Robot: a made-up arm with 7 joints. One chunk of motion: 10 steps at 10 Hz.
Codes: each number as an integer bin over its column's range. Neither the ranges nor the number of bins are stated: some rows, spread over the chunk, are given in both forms.
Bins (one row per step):
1: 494 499 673 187 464 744
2: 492 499 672 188 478 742
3: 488 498 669 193 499 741
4: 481 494 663 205 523 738
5: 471 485 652 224 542 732
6: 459 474 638 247 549 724
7: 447 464 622 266 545 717
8: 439 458 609 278 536 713
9: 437 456 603 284 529 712
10: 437 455 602 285 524 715
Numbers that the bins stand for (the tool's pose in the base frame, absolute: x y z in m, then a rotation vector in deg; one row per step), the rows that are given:
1: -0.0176 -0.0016 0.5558 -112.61 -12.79 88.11
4: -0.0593 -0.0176 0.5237 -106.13 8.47 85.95
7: -0.1682 -0.1137 0.3924 -84.14 16.40 78.38
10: -0.2002 -0.1425 0.3283 -77.30 8.83 77.66
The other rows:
2: -0.0240 -0.0016 0.5526 -112.25 -7.75 87.39
3: -0.0368 -0.0048 0.5429 -110.45 -0.18 87.03
5: -0.0913 -0.0464 0.4885 -99.28 15.32 83.78
6: -0.1297 -0.0817 0.4436 -90.99 17.84 80.90
8: -0.1938 -0.1329 0.3508 -79.82 13.15 76.94
9: -0.2002 -0.1393 0.3315 -77.66 10.63 76.58

